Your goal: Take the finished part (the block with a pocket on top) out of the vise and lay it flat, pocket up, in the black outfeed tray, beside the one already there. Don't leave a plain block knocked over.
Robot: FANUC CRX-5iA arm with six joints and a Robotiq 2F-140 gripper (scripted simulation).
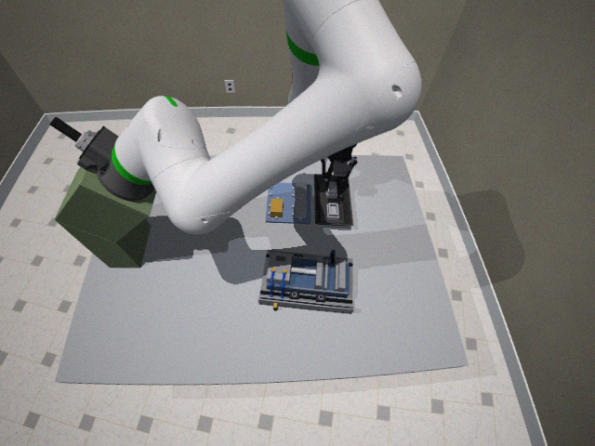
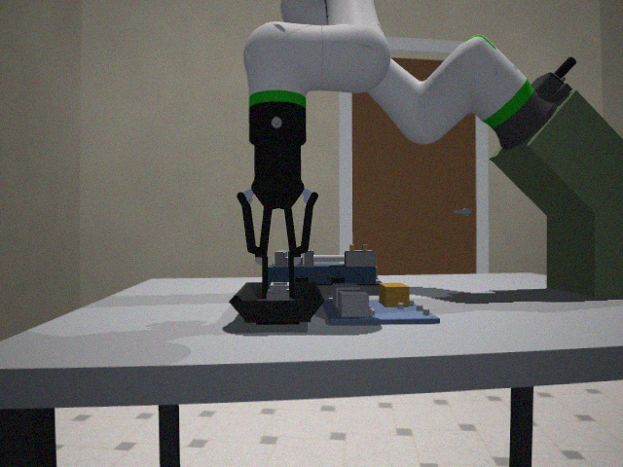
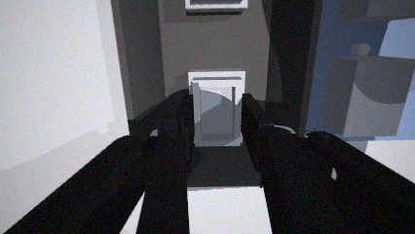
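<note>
The plain grey block lies 12 cm behind my hand, 3 cm to the right of it and 4 cm below it. Also, from my hand: yellow block (19 cm behind, 13 cm to the right, 4 cm below); then blue fixture plate (16 cm behind, 8 cm to the right, 7 cm below).
</note>
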